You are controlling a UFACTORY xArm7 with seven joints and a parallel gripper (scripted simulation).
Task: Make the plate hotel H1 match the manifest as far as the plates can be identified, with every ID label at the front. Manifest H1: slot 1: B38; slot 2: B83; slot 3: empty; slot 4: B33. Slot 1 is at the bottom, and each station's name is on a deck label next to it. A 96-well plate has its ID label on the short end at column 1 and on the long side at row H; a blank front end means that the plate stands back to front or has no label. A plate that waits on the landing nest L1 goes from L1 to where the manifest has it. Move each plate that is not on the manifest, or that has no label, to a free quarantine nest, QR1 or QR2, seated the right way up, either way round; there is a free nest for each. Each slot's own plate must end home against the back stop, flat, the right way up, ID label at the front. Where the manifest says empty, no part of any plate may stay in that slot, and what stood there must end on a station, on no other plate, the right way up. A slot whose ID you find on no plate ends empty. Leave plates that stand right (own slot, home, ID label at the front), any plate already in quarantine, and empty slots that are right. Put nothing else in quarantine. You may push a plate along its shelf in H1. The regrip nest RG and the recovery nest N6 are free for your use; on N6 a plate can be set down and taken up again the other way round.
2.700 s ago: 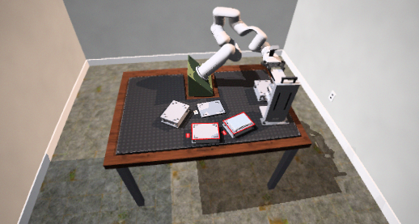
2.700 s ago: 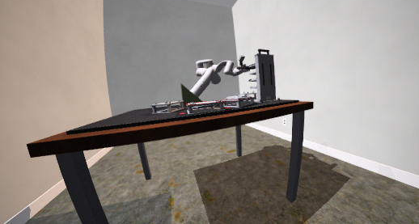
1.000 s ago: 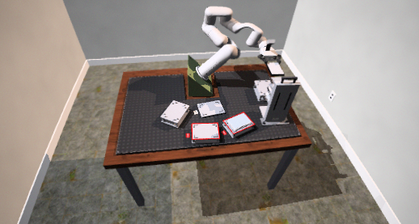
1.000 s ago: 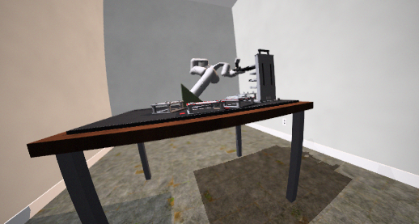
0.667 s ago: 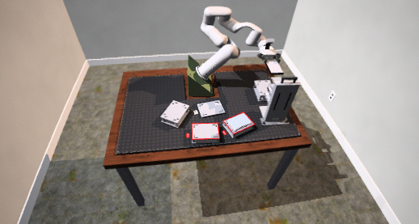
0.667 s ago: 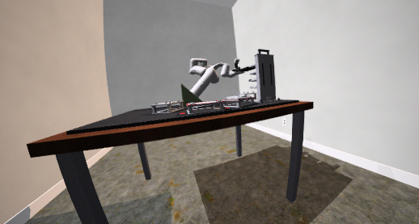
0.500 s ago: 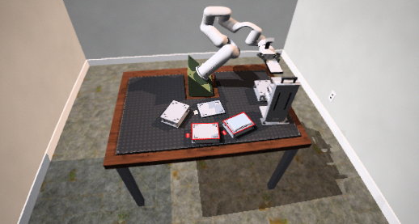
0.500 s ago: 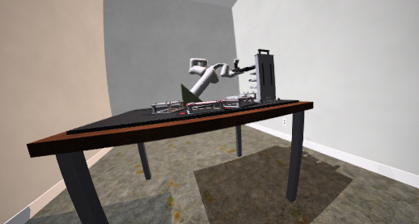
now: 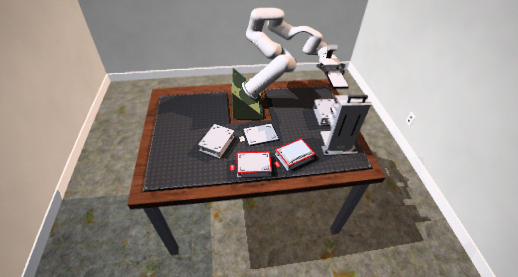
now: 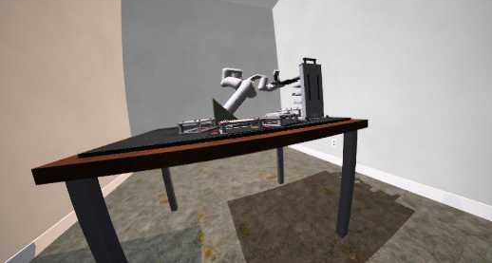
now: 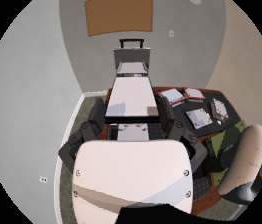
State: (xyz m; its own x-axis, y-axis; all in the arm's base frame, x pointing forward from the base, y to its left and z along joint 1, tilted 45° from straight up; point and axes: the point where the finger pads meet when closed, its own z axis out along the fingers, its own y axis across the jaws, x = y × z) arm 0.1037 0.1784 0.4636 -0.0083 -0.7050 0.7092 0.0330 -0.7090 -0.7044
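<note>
Right now my hand is 50 mm short of the plate and 20 mm above it. From my hand the other things lie so: H1 deck label: 160 mm ahead, 100 mm to the left, 280 mm below; QR1 deck label: 390 mm ahead, 340 mm to the right, 280 mm below.
</note>
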